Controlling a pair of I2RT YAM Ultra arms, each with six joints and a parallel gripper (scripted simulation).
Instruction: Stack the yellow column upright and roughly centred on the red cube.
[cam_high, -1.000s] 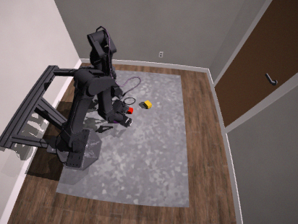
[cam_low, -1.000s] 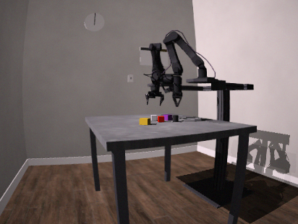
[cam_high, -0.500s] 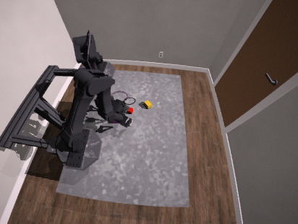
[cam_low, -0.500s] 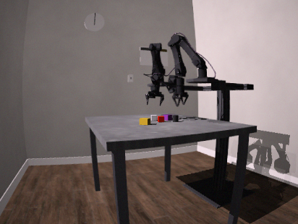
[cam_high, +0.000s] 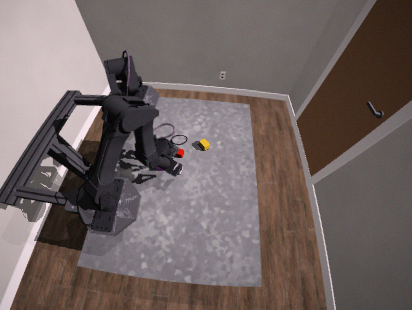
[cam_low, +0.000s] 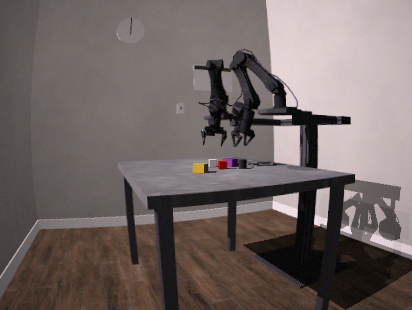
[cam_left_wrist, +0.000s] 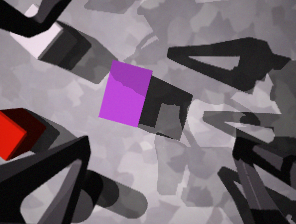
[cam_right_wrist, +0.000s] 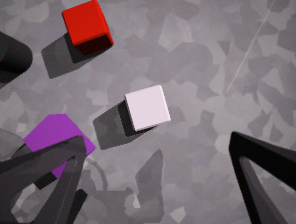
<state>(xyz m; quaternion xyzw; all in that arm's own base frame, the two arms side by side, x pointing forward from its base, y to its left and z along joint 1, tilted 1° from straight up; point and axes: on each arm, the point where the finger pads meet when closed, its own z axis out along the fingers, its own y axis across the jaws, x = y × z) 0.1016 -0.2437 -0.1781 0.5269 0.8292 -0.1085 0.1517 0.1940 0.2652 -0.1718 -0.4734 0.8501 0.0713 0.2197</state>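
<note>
Right now the yellow column is 300 mm ahead of my left hand, 130 mm to the left of it and 90 mm below it. From my left hand the other things lie so: white cube (140 mm ahead, 50 mm to the right, 90 mm below); then dark cylinder (50 mm ahead, 100 mm to the left, 90 mm below); then purple cube (40 mm ahead, 20 mm to the right, 90 mm below).
</note>
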